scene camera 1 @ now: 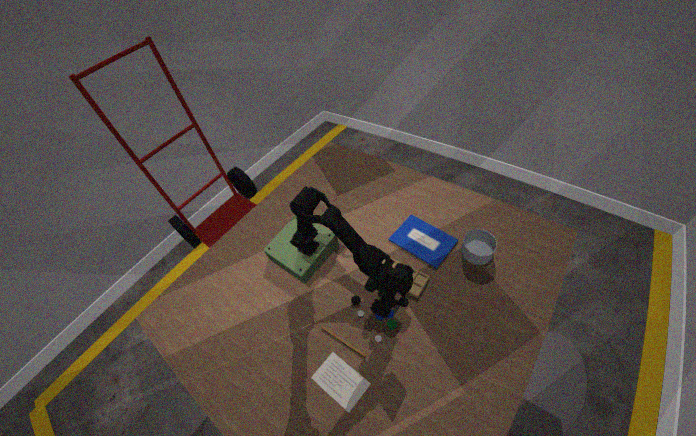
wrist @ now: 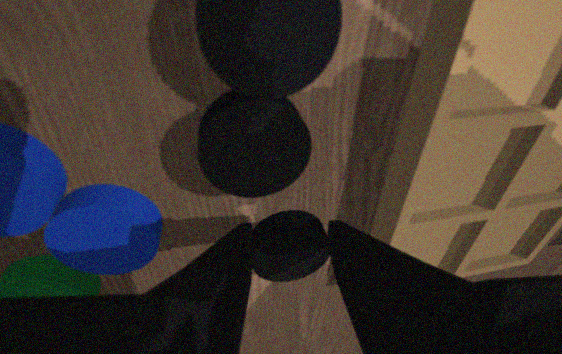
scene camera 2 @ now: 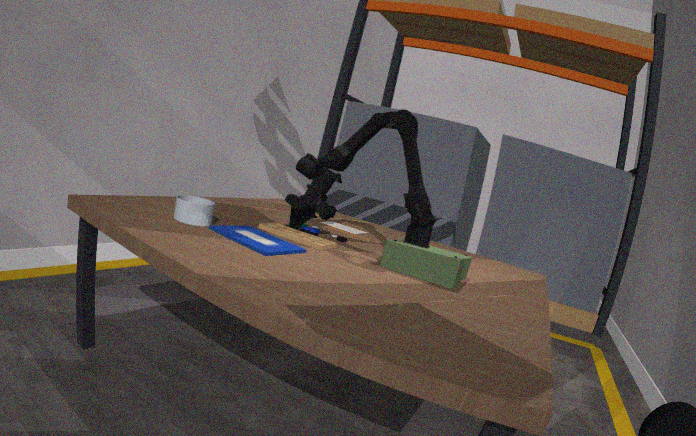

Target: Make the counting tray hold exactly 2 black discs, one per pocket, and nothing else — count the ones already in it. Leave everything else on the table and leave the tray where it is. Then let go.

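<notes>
My gripper [scene camera 1: 390, 307] [scene camera 2: 296, 223] [wrist: 290, 232] is shut on a black disc [wrist: 288, 250], held between its fingertips close to the table. Two more black discs [wrist: 254, 145] [wrist: 270, 40] lie beyond the fingers in the wrist view. Another small black piece [scene camera 1: 355, 300] [scene camera 2: 341, 238] lies on the arm base's side of the gripper. The wooden counting tray [scene camera 1: 424, 287] [scene camera 2: 277, 229] [wrist: 425, 100] is beside the gripper, at right in the wrist view. The pocket parts showing there hold no disc; its other pockets are cut off or hidden by the arm.
Blue discs [wrist: 105, 230] [wrist: 15, 180] and a green disc [scene camera 1: 392, 324] [wrist: 50, 277] lie left of the fingers. White pieces [scene camera 1: 360, 313] [scene camera 1: 378, 338], a thin stick [scene camera 1: 344, 342] and a paper block [scene camera 1: 339, 378] lie nearby. A blue booklet [scene camera 1: 401, 237] and a round container [scene camera 1: 479, 249] stand past the tray.
</notes>
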